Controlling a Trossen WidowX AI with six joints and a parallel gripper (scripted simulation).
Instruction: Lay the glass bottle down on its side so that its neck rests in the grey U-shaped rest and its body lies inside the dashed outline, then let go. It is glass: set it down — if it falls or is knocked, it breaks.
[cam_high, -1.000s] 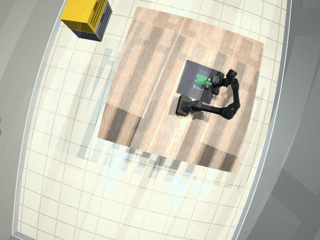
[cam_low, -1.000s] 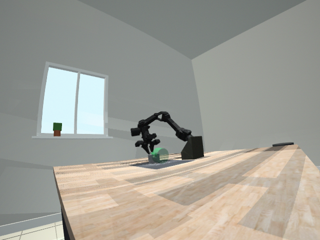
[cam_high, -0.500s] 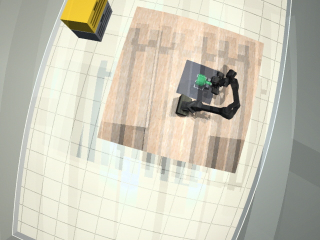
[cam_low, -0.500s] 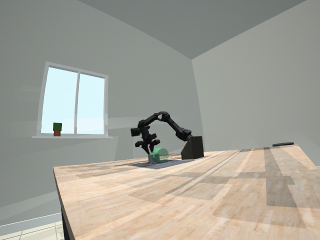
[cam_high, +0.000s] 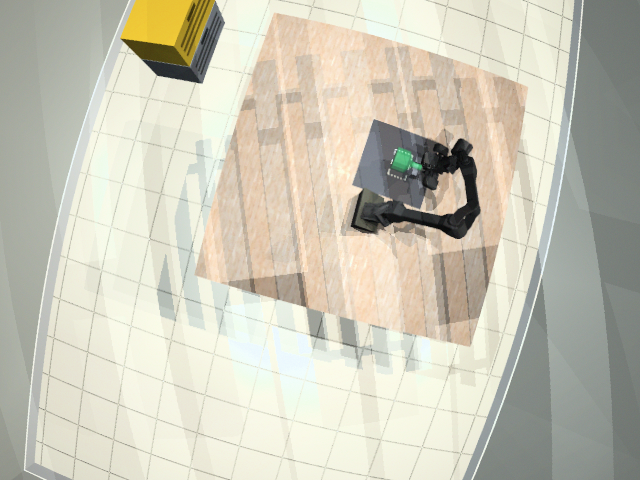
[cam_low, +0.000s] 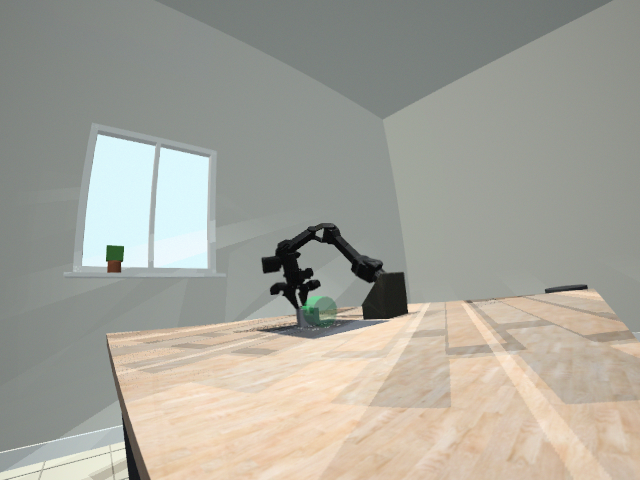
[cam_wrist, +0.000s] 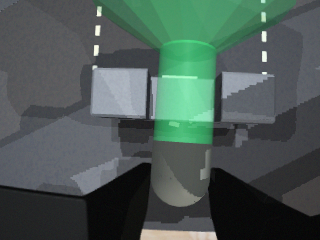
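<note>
Right now my gripper tip is 5 cm to the right of the green glass bottle. The rest, counted from my gripper tip: dark mat (11 cm to the left, 6 cm below).
</note>
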